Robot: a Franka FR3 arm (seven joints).
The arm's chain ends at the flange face. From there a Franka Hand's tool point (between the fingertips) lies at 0.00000 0.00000 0.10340 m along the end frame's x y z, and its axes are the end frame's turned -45 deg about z.
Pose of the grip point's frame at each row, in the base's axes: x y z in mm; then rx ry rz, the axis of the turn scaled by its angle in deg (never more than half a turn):
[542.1 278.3 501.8 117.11 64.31 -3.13]
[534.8 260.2 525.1 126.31 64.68 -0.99]
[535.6 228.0 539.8 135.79 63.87 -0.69]
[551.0 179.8 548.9 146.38 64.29 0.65]
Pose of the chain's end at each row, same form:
[509.7 345.8 573.1 134.17 14.75 19.20]
[506.9 317.6 606.5 143.01 11.55 18.03]
[514.4 275.1 629.4 151.29 7.11 14.85]
[535.9 212.0 646.0 161.15 3.41 11.55]

